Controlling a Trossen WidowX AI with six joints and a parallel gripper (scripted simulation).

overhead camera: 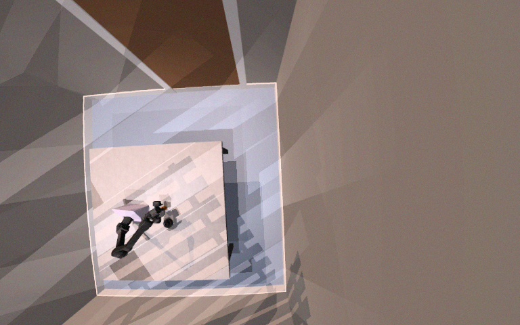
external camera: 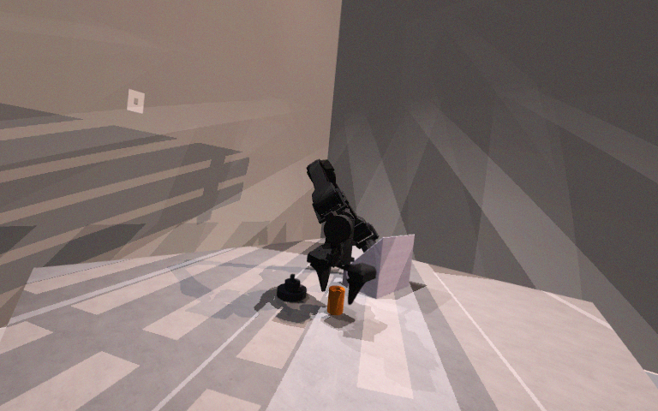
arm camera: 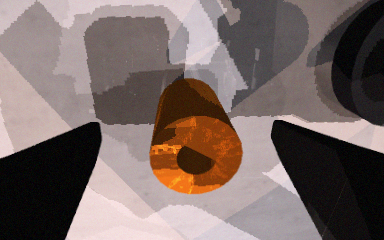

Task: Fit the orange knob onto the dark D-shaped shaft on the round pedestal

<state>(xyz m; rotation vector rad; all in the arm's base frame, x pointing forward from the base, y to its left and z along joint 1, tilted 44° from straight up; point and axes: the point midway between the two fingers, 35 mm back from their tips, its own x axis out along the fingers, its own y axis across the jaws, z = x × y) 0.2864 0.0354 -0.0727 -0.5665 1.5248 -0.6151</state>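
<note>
Right now the orange knob is 1 cm below my gripper tip. Also, from my gripper tip: dark round pedestal: 3 cm ahead, 14 cm to the right, 1 cm below.
</note>
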